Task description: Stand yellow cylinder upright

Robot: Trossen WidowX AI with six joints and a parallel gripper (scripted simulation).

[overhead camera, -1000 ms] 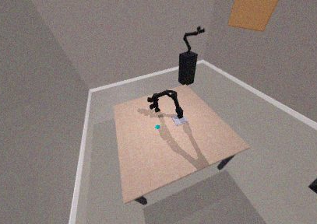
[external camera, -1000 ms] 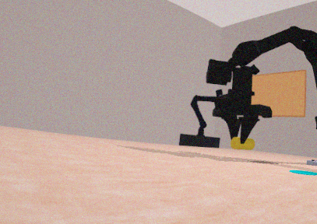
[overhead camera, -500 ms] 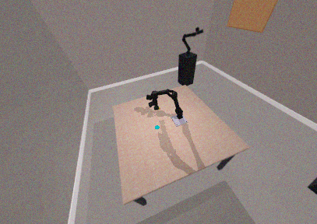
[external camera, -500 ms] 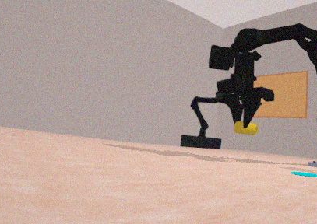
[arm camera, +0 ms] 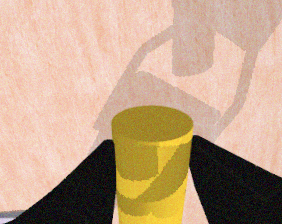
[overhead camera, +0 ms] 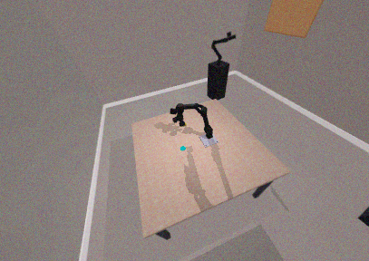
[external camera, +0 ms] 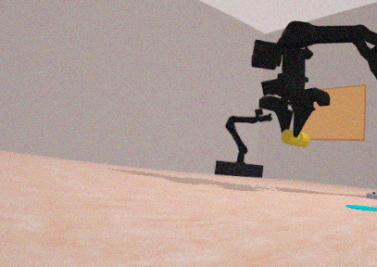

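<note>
Now: the cyan circle 21 cm to the left of my gripper tip, 12 cm below it and 11 cm ahead of it. Round my gripper tip: yellow tall cylinder: 2 cm behind, 1 cm to the left.
</note>
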